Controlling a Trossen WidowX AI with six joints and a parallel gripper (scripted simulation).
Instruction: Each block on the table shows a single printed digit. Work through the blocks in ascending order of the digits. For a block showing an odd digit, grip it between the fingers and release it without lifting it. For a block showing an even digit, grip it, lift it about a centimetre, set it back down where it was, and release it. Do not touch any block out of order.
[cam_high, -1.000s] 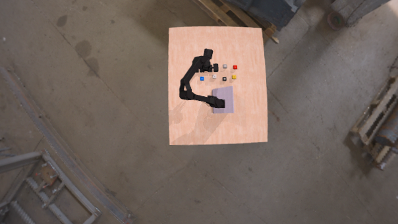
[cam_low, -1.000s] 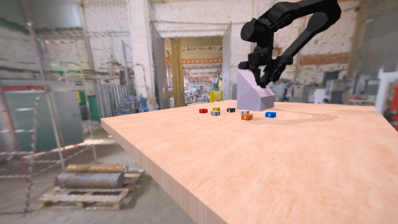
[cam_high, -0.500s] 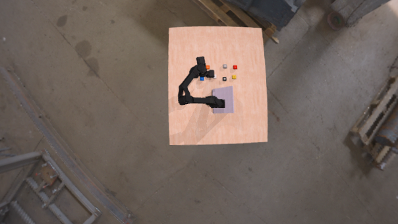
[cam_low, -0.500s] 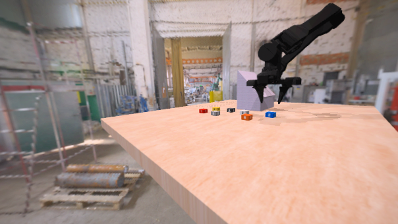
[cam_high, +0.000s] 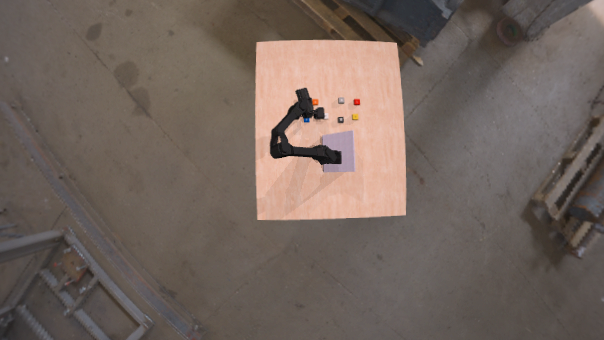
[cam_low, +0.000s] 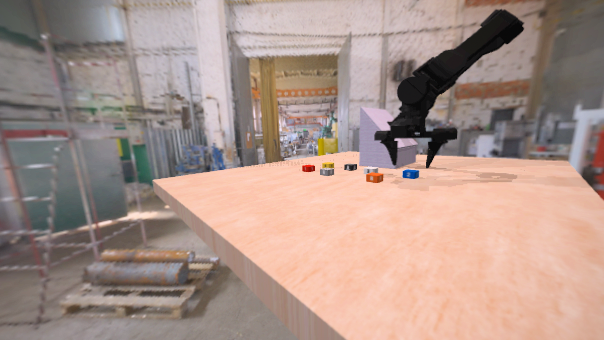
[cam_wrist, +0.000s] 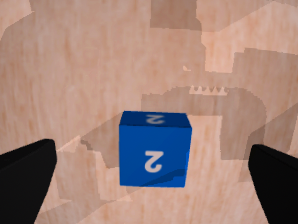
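The blue block is 10 mm behind my gripper tip and 20 mm below it. The rest, counted from my gripper tip: dark block 10 mm behind, 200 mm to the right, 20 mm below; orange block 90 mm ahead, 50 mm to the right, 20 mm below; white block 10 mm ahead, 110 mm to the right, 20 mm below.
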